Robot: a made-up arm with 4 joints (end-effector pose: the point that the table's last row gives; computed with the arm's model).
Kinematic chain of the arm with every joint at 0, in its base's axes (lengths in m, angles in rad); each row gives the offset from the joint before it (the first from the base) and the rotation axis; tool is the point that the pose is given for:
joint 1: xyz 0 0 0.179 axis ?
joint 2: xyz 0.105 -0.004 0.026 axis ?
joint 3: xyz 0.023 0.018 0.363 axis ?
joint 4: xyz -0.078 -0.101 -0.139 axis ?
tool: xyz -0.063 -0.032 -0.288
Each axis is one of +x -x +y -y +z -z.
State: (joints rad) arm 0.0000 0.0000 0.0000 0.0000
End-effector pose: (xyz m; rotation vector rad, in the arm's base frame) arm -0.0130 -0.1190 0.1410 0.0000 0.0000 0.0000
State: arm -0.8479 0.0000 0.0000 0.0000
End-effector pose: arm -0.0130 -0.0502 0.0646 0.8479 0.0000 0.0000
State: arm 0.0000 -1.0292 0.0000 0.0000
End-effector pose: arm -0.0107 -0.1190 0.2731 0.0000 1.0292 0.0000
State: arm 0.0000 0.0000 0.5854 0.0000
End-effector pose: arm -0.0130 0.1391 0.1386 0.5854 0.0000 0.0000
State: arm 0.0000 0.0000 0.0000 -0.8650
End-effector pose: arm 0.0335 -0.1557 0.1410 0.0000 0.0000 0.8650
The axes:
joint 1: -x
joint 2: -y
joint 3: +x
joint 4: -z

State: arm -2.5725 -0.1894 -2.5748 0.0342
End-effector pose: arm 0.1375 -0.3577 -0.5748 0.0004 -0.1596 0.0678
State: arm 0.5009 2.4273 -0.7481 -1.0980
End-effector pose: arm 0.0374 -0.4183 0.2527 -1.7488 -1.8202 0.1312
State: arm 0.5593 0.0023 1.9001 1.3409
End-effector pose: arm 0.0034 0.6232 0.3580 1.1224 0.8889 -1.1200
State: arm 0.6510 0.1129 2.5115 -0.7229
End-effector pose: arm -0.0443 0.6958 0.4319 1.7818 -0.6721 0.6275
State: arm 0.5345 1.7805 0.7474 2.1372
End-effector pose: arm 0.0867 0.2286 0.0121 1.2838 -0.5357 -0.7209
